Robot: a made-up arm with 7 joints.
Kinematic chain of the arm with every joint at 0, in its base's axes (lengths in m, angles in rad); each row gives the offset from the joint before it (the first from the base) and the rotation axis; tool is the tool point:
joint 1: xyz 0 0 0.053 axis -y
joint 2: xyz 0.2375 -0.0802 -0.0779 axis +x
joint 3: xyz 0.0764 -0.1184 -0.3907 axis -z
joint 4: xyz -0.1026 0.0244 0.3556 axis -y
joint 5: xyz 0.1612 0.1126 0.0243 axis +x
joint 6: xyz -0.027 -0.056 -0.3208 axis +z
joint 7: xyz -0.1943 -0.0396 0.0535 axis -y
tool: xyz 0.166 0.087 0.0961
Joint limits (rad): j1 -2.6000..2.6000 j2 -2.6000..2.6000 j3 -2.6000..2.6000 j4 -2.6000..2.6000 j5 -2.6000..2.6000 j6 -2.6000..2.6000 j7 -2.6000..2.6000
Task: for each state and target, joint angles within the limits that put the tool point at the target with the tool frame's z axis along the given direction. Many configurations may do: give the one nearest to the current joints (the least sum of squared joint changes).
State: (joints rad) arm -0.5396 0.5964 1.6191 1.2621 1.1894 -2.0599 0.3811
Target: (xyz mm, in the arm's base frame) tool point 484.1 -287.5 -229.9 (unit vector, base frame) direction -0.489 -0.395 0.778
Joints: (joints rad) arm -0.3026 0.9080 1.5045 0.8481 1.2522 -2.2491 0.5504
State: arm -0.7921 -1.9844 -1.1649 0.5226 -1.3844 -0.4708 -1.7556
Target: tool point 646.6 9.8 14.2 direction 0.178 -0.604 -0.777
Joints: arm -0.3927 -2.2650 -1.4918 0.1029 -1.3131 0.0422 -1.9975
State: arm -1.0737 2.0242 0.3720 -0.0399 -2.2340 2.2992 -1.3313
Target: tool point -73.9 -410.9 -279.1 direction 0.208 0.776 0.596
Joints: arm -1.0314 1.7970 0.6989 0.2735 -2.4388 2.5560 -1.0342
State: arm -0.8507 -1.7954 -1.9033 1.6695 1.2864 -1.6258 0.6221
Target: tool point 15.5 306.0 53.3 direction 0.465 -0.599 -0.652
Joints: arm -0.4215 -2.5482 -1.9432 1.7180 1.6923 -1.7696 -0.3157
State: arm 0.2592 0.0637 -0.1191 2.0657 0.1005 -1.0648 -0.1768
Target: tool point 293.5 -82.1 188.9 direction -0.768 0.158 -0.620
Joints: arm 0.2458 0.4326 0.1827 1.9774 0.2176 -0.3688 0.0647
